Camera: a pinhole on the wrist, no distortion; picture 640 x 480 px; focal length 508.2 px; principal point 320.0 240.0 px. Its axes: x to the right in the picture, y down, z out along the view. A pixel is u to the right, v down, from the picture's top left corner.
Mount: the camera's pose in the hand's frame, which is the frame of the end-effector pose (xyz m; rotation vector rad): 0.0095 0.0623 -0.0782 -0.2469 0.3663 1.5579
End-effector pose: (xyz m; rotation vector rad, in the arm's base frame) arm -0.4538 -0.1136 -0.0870 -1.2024 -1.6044 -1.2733
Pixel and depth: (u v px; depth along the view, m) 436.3 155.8 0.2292
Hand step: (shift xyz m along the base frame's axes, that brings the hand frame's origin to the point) 0.1723 0.1338 0.0874
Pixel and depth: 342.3 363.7 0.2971
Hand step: 0.1916 0.1943 -0.0321
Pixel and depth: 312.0 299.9 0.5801
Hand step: 0.2679 0.4674 -0.0459
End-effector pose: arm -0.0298 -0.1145 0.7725 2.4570 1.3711 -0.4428
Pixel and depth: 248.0 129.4 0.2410
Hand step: 0.1258 -0.0607 -0.1588
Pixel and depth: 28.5 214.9 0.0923
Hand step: 0.0492 -0.0181 -0.0281
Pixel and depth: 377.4 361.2 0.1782
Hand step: 0.1074 -0.1231 -0.0508
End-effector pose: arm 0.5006 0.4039 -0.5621 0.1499 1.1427 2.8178
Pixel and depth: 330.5 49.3 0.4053
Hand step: -0.1644 0.0578 0.3668
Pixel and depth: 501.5 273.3 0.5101
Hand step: 0.0104 -0.0784 0.5295
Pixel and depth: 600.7 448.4 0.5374
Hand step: 0.1891 -0.1888 0.5982
